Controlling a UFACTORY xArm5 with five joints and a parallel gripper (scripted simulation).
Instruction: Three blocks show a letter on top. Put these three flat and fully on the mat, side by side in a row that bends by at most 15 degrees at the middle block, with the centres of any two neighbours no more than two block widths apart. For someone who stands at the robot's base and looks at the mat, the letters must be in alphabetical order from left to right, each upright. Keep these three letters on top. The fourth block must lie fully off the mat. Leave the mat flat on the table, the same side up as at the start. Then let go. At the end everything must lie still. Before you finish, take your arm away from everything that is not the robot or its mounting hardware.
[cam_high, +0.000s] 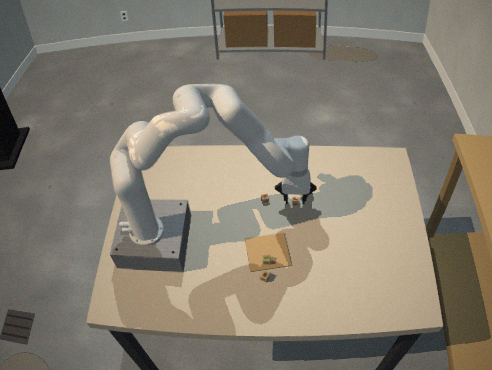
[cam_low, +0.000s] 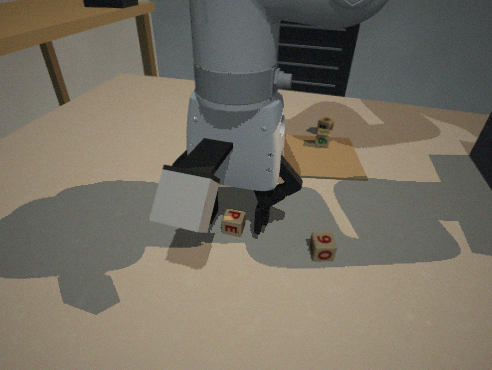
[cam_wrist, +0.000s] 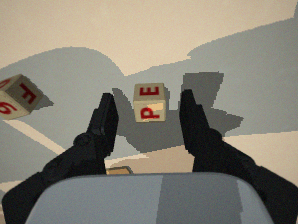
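Right now my hand is 210 mm to the left of the tan mat, 120 mm past it and 30 mm above it. From my hand the other things lie so: green-marked block: 250 mm to the right, 120 mm behind, 10 mm below; then red-marked block: 110 mm behind, 20 mm to the left, 20 mm below.
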